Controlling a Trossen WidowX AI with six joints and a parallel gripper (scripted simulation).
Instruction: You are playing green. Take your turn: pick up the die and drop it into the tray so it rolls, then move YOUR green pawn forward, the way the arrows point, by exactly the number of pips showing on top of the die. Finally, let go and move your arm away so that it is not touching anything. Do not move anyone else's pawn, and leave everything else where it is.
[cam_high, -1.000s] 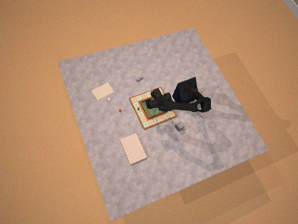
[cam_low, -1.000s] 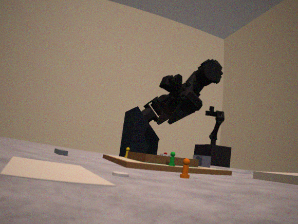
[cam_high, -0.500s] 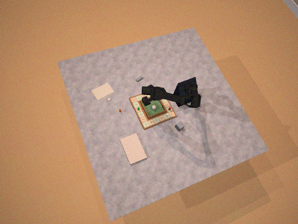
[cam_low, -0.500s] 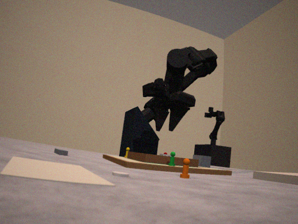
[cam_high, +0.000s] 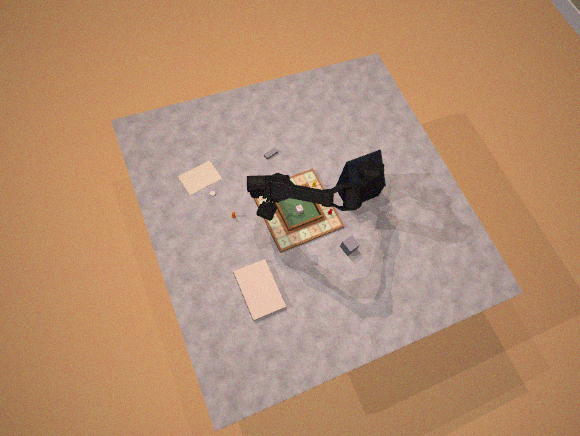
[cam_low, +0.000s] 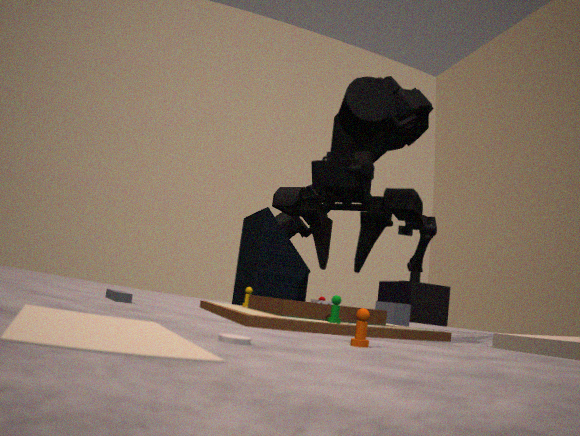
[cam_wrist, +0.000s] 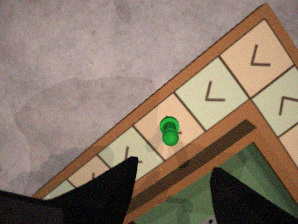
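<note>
My gripper tip is now 50 mm above the green pawn. Also, from my gripper tip: orange pawn (140 mm ahead, 60 mm below, 50 mm to the right); then white die (110 mm behind, 50 mm below, 40 mm to the left); then green tray (110 mm behind, 70 mm below, 30 mm to the left).
</note>
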